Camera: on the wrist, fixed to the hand. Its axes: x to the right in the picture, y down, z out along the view.
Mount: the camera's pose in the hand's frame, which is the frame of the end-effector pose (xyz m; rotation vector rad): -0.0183 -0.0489 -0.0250 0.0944 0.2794 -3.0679
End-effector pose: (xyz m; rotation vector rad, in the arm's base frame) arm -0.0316 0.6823 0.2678 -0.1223 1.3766 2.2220
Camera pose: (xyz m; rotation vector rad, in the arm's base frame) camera 0.0025 0.6710 0.2224 -1.2391 0.0407 -0.5477
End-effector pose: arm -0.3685 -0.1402 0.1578 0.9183 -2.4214 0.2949
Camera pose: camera -0.3144 -0.1572 0.1695 2.5326 0.9533 -0.5675
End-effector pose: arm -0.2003 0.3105 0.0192 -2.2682 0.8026 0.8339
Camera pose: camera -0.1687 0.3309 0.0632 -0.9061 -2.1094 -0.9698
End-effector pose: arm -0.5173 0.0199 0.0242 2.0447 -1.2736 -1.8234
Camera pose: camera -0.4700 0.0522 0.0161 -1.1575 -1.5114 0.0086
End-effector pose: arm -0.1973 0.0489 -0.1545 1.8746 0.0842 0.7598
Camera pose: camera -0.2115 0.0833 -0.1989 -0.0644 2.2243 -1.1855
